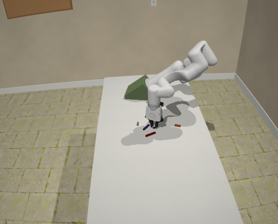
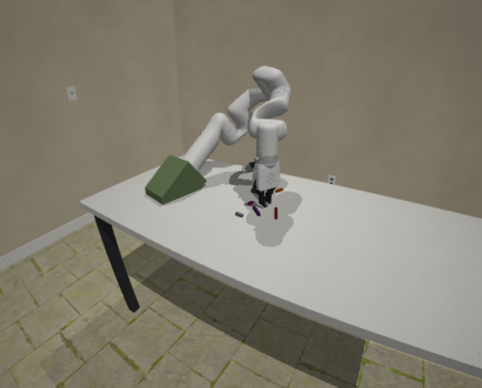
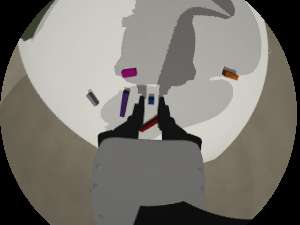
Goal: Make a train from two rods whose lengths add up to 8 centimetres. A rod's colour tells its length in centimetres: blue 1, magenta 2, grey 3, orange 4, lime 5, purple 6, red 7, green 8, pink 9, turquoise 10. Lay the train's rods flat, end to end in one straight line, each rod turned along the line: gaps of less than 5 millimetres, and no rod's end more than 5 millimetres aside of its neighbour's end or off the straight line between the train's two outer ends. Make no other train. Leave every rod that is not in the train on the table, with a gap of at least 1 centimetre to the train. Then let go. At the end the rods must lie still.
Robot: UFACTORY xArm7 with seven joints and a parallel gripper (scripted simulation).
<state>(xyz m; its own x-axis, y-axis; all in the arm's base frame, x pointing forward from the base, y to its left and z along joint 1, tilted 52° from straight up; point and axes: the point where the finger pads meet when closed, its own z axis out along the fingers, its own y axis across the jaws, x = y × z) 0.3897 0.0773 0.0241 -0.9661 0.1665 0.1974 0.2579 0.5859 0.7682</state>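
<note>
My gripper is now 3 cm above the blue rod. The rest, counted from my hand: red rod 7 cm ahead, 2 cm to the right, 3 cm below; then magenta rod 6 cm behind, 2 cm to the right, 3 cm below; then purple rod 5 cm to the right, 3 cm below.
</note>
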